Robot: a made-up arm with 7 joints. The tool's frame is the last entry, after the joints. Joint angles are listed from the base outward.
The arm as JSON. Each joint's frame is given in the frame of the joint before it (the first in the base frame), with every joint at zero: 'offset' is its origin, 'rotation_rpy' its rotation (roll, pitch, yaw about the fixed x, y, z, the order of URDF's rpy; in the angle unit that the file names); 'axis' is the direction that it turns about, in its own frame. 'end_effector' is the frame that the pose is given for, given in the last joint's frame.
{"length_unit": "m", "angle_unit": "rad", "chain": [
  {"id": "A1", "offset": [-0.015, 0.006, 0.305], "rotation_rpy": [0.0, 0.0, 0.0], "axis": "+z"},
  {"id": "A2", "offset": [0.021, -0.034, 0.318], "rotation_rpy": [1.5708, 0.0, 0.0], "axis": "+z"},
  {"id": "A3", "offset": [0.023, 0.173, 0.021], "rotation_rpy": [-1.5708, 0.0, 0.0], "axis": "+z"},
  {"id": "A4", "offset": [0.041, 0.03, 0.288], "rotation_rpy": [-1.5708, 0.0, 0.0], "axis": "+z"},
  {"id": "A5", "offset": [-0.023, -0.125, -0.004], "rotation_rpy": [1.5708, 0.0, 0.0], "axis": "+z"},
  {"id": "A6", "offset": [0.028, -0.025, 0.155], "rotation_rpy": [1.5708, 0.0, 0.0], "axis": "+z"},
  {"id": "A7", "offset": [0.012, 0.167, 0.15], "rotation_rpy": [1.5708, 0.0, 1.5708], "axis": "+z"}
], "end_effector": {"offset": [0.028, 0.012, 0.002], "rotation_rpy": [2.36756, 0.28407, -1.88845]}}
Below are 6 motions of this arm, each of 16 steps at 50 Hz.
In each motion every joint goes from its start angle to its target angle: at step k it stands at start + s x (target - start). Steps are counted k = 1, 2, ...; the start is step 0. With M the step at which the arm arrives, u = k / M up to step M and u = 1 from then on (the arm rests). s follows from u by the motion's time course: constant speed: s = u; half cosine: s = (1 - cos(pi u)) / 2; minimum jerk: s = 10 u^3 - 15 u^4 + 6 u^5.
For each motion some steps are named. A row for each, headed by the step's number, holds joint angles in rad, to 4 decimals.
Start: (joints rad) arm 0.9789 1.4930 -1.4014 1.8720 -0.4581 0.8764 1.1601
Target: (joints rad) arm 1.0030 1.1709 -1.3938 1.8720 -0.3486 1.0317 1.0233
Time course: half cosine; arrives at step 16
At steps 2, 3, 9, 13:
2: 0.9798 1.4807 -1.4011 1.8720 -0.4539 0.8823 1.1549
3: 0.9809 1.4659 -1.4008 1.8720 -0.4489 0.8895 1.1486
9: 0.9933 1.3005 -1.3969 1.8720 -0.3927 0.9692 1.0784
13: 1.0010 1.1980 -1.3944 1.8720 -0.3578 1.0186 1.0348

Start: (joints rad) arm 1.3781 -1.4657 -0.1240 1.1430 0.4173 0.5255 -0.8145
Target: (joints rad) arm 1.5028 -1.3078 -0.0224 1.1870 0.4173 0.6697 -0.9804
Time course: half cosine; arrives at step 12
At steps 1, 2, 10, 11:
1: 1.3802 -1.4630 -0.1223 1.1437 0.4173 0.5280 -0.8173
2: 1.3865 -1.4551 -0.1172 1.1459 0.4173 0.5352 -0.8256
10: 1.4944 -1.3184 -0.0292 1.1841 0.4173 0.6600 -0.9693
11: 1.5007 -1.3105 -0.0241 1.1863 0.4173 0.6672 -0.9776

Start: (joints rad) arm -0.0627 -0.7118 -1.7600 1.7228 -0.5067 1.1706 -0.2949
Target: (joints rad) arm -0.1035 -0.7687 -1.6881 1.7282 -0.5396 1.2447 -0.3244
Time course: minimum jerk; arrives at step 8
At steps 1, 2, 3, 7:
1: -0.0634 -0.7127 -1.7588 1.7229 -0.5072 1.1718 -0.2954
2: -0.0669 -0.7177 -1.7526 1.7234 -0.5101 1.1783 -0.2980
3: -0.0739 -0.7275 -1.7402 1.7243 -0.5158 1.1910 -0.3030
7: -0.1028 -0.7678 -1.6893 1.7281 -0.5391 1.2435 -0.3239

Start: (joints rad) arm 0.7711 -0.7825 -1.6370 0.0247 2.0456 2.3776 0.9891
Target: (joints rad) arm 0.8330 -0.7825 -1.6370 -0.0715 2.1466 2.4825 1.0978
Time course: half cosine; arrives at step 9
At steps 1, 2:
1: 0.7730 -0.7825 -1.6370 0.0218 2.0486 2.3808 0.9924
2: 0.7783 -0.7825 -1.6370 0.0134 2.0574 2.3899 1.0018

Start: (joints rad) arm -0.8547 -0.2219 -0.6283 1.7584 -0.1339 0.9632 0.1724
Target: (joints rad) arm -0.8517 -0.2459 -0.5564 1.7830 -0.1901 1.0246 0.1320
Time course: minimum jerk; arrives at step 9
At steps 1, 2, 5, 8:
1: -0.8547 -0.2222 -0.6275 1.7587 -0.1345 0.9639 0.1719
2: -0.8545 -0.2237 -0.6228 1.7603 -0.1382 0.9679 0.1693
5: -0.8529 -0.2364 -0.5849 1.7732 -0.1678 1.0002 0.1480
8: -0.8517 -0.2456 -0.5572 1.7827 -0.1895 1.0239 0.1325

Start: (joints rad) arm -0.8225 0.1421 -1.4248 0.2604 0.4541 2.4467 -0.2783
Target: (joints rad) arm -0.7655 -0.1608 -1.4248 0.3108 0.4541 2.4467 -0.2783
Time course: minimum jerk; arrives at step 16
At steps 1, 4, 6, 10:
1: -0.8224 0.1414 -1.4248 0.2605 0.4541 2.4467 -0.2783
4: -0.8166 0.1107 -1.4248 0.2656 0.4541 2.4467 -0.2783
6: -0.8068 0.0587 -1.4248 0.2743 0.4541 2.4467 -0.2783
10: -0.7812 -0.0774 -1.4248 0.2969 0.4541 2.4467 -0.2783

